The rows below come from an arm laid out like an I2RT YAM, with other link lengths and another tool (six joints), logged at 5 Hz.
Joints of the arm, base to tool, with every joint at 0 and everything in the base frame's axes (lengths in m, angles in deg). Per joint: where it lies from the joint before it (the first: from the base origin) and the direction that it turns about. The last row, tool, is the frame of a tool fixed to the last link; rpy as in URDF.
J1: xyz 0 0 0.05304 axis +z
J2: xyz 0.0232 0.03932 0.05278 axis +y
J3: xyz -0.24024 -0.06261 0 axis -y
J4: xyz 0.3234 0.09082 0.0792 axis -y
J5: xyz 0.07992 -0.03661 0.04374 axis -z
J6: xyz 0.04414 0 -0.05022 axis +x
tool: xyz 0.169 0.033 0.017 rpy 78.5 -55.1 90
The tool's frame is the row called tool.
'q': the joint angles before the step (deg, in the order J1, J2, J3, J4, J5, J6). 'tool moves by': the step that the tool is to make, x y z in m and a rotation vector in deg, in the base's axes. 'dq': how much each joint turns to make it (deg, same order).
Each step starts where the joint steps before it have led.
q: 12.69 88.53 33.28 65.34 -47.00 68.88
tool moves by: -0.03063 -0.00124 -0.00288 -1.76 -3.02 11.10
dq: -3.39 2.47 0.94 5.21 -14.65 1.26
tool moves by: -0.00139 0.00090 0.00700 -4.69 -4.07 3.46
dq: -1.44 -2.65 3.51 -11.72 -5.83 -9.82
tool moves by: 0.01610 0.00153 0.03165 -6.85 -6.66 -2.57
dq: -0.37 -6.90 7.11 -26.25 1.94 -19.52
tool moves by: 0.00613 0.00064 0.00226 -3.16 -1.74 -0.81
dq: -0.07 -0.57 3.17 -9.38 1.14 -7.68
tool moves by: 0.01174 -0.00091 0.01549 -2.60 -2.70 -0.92
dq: -0.28 0.51 5.25 -7.97 1.20 -6.21
